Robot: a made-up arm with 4 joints.
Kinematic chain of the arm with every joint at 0, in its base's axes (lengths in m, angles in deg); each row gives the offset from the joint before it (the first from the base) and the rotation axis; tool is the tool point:
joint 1: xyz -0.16 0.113 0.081 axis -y
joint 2: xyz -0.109 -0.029 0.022 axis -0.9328 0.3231 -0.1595
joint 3: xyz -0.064 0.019 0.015 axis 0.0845 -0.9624 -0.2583
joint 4: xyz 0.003 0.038 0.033 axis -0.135 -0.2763 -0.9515
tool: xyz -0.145 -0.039 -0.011
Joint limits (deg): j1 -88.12..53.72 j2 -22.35..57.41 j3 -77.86..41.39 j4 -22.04..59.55
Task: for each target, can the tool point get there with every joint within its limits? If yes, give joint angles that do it. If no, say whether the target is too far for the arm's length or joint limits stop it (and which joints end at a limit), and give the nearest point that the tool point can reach.
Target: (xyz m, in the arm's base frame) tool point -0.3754 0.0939 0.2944
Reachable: yes | joints -47.00 -6.47 31.14 -11.72
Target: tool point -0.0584 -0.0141 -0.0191
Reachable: no: joint limits stop it (at a limit: joint 1, joint 3, joint 4) | nearest point -0.0220 0.0213 0.2434 | short by 0.267 m
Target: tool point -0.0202 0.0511 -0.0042
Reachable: no: joint limits stop it (at a limit: joint 1, joint 3, joint 4) | nearest point -0.0108 0.1454 0.2025 | short by 0.227 m
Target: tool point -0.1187 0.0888 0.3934
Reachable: yes | joints -72.53 -7.02 -39.02 9.49
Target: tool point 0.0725 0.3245 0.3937
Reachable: no: too far | nearest point -0.0334 0.2224 0.3280 | short by 0.161 m
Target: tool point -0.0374 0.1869 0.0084
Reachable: no: joint limits stop it (at a limit: joint 1, joint 2, joint 3, joint 4) | nearest point -0.0265 0.1721 0.1900 | short by 0.182 m
